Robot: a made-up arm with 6 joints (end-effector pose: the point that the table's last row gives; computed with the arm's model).
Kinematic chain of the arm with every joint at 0, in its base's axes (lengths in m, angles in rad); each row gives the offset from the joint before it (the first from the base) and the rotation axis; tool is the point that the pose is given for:
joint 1: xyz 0 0 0.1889 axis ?
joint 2: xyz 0 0 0 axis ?
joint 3: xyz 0 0 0.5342 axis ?
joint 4: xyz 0 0 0 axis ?
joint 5: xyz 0.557 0 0 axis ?
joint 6: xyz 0 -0.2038 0 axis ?
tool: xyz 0 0 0
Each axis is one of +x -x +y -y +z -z.
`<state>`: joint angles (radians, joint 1 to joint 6).
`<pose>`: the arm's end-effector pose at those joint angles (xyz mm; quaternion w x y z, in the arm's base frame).
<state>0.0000 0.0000 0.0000 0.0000 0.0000 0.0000</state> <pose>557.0 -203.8 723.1 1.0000 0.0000 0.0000 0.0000</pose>
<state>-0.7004 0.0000 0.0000 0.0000 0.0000 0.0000</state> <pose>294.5 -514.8 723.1 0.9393 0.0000 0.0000 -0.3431</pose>
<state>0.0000 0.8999 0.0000 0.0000 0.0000 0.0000</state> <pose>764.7 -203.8 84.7 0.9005 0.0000 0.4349 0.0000</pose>
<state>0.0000 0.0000 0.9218 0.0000 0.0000 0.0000</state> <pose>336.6 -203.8 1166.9 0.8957 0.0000 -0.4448 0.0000</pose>
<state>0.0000 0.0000 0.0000 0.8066 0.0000 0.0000</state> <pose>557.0 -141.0 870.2 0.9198 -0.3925 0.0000 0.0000</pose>
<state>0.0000 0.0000 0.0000 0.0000 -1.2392 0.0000</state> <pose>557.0 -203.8 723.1 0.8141 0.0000 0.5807 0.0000</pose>
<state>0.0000 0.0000 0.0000 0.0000 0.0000 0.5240</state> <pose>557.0 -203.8 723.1 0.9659 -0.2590 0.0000 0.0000</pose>
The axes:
joint 1: +z
joint 2: +y
joint 3: -y
joint 4: -x
joint 5: -y
joint 6: -x

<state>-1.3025 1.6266 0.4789 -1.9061 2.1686 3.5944</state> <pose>220.2 -547.8 -427.8 0.2020 -0.1392 -0.9688 -0.0364</pose>
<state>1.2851 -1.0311 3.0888 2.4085 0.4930 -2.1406</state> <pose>-330.2 -586.9 -74.8 0.1291 -0.4701 0.8005 0.3486</pose>
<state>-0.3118 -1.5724 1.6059 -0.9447 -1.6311 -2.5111</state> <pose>-1080.6 222.8 332.6 0.6181 0.5103 0.0188 0.5976</pose>
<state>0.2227 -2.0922 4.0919 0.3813 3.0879 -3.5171</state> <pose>137.9 -162.7 -56.8 0.1210 -0.0314 -0.3747 -0.9187</pose>
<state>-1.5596 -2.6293 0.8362 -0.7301 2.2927 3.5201</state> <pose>-161.2 831.4 -325.1 0.1348 0.4859 -0.6892 -0.5204</pose>
